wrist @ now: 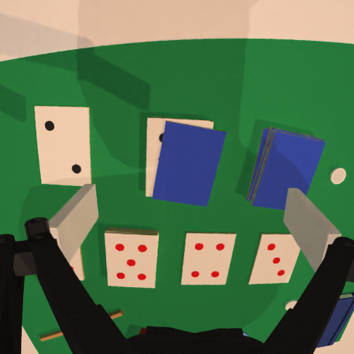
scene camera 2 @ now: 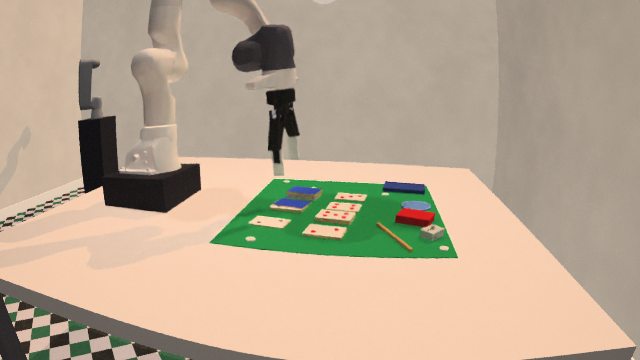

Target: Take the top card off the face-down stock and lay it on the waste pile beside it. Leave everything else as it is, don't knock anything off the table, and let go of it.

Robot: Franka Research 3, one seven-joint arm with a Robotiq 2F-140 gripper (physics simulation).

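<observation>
The face-down stock (scene camera 2: 304,193) (wrist: 290,167) is a blue-backed pile with slightly fanned edges, at the right in the wrist view. Beside it a single blue-backed card (scene camera 2: 292,204) (wrist: 189,164) lies flat and a little turned on the waste pile (scene camera 2: 280,208) (wrist: 151,150), whose white face shows along the left and top edges. The card and the stock are apart. My gripper (scene camera 2: 286,164) (wrist: 190,203) is open and empty, raised above the mat, with its fingers wide apart; in the wrist view the right finger overlaps the stock's lower edge.
The green mat (scene camera 2: 235,232) (wrist: 200,65) also holds a two-spot card (scene camera 2: 270,222) (wrist: 64,145), a row of red-spotted cards (scene camera 2: 335,216) (wrist: 131,260), a wooden stick (scene camera 2: 394,236), a red box (scene camera 2: 415,217), a grey block (scene camera 2: 432,232), a blue disc (scene camera 2: 416,205), a dark blue box (scene camera 2: 404,187) and small white discs.
</observation>
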